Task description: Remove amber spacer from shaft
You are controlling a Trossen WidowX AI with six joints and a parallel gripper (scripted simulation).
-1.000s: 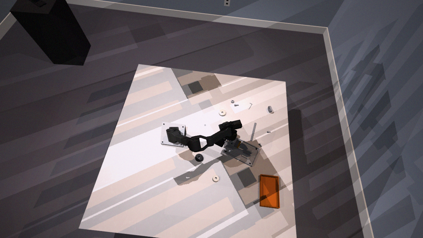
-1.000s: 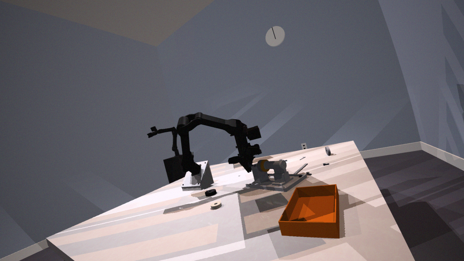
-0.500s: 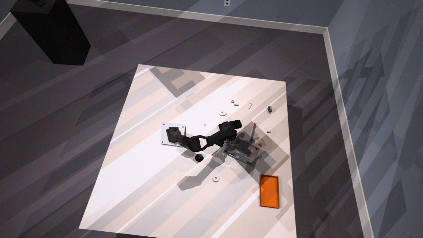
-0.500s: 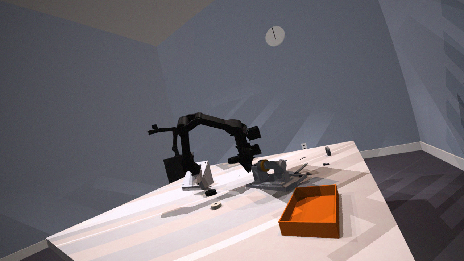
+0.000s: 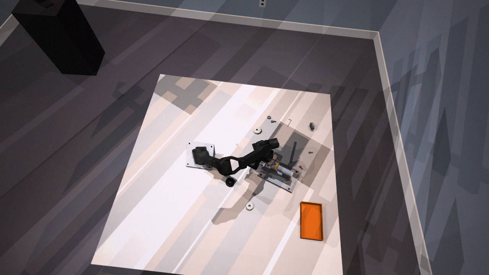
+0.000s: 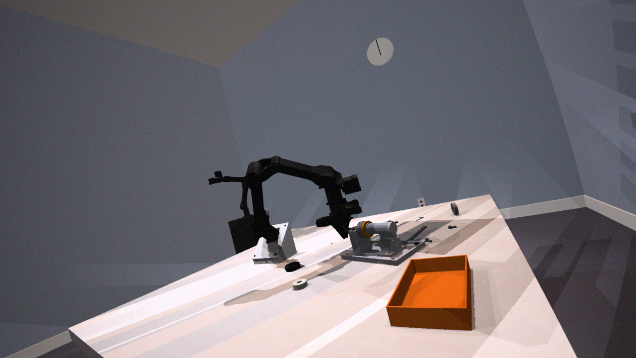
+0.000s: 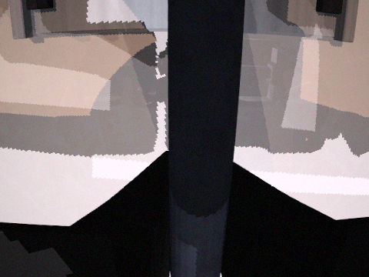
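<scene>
Right now my gripper tip is 6 cm short of the dark shaft, 3 cm to the left of it and 3 cm below it. The rest, counted from my gripper tip: amber spacer: 11 cm ahead, 6 cm to the right, 3 cm above; then black disc: 16 cm behind, 14 cm to the right, 4 cm below; then grey shaft fixture: 15 cm ahead, 7 cm to the right.
</scene>
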